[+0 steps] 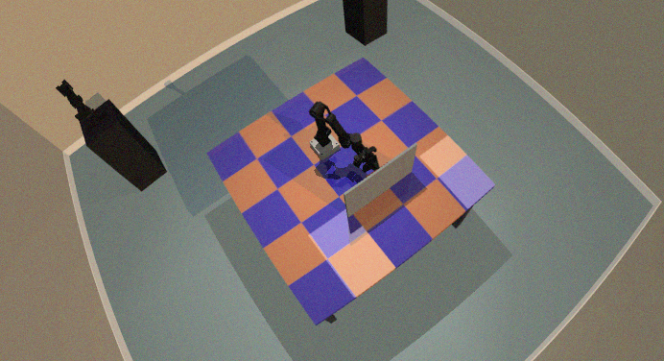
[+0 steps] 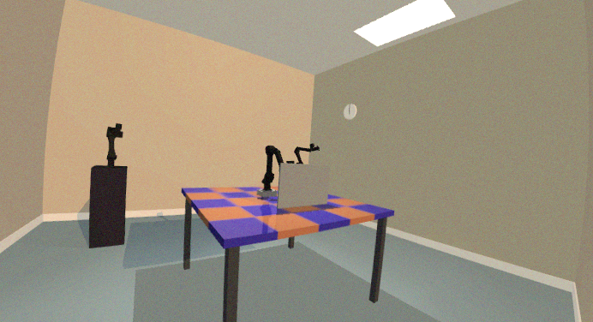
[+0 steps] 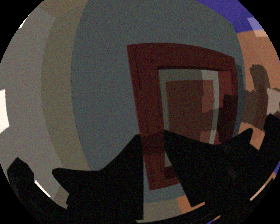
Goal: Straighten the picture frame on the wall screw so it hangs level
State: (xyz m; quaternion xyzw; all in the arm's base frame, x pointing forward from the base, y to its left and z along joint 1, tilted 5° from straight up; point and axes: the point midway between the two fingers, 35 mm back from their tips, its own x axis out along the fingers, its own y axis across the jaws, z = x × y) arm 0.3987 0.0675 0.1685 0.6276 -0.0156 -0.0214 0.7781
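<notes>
Right now the picture frame is 1 cm ahead of my gripper tip, 1 cm to the right of it and 5 cm below it. The rest, counted from my gripper tip: grey wall panel 2 cm ahead, 1 cm to the right, 6 cm below.
</notes>
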